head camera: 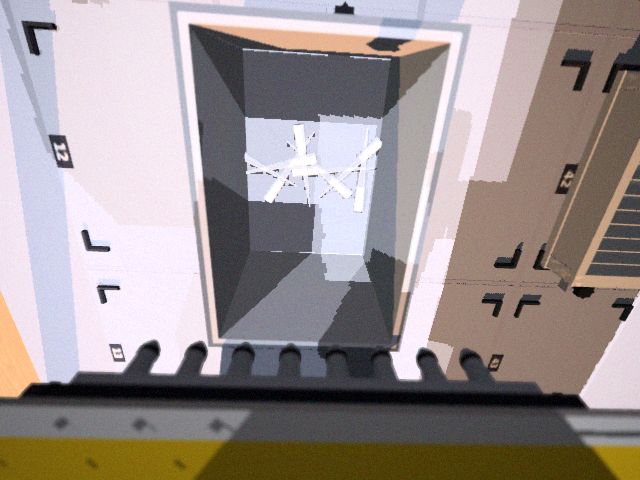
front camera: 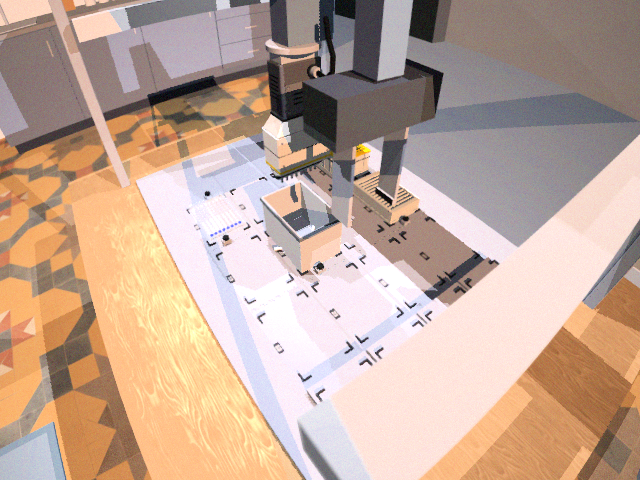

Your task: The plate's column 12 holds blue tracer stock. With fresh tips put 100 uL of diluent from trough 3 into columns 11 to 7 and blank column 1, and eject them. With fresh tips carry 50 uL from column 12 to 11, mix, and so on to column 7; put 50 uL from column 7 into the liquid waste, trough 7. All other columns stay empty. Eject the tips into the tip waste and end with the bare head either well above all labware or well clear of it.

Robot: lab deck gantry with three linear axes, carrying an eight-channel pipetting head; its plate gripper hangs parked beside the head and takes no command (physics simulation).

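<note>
The pipetting head (front camera: 295,147) hangs just beyond the tip waste bin's far edge in the front view. Its row of dark nozzles (head camera: 290,356) is bare, with no tips; their exact height over the bin is unclear. The tip waste bin (front camera: 321,250) (head camera: 187,155) holds several loose white tips (head camera: 305,164) on its floor. The plate (front camera: 216,211) stands left of the bin, with one column of blue wells (front camera: 225,228) at its near edge; liquid in the others cannot be made out. The trough rack (front camera: 403,210) (head camera: 560,248) stands on the right. The parked plate gripper (front camera: 368,210) is open and empty.
A yellow-topped tip rack (front camera: 364,150) stands at the back, partly hidden behind the head and the plate gripper. Dark corner brackets (front camera: 305,377) (head camera: 95,241) mark the deck positions. A broad pale beam (front camera: 480,330) crosses the front right.
</note>
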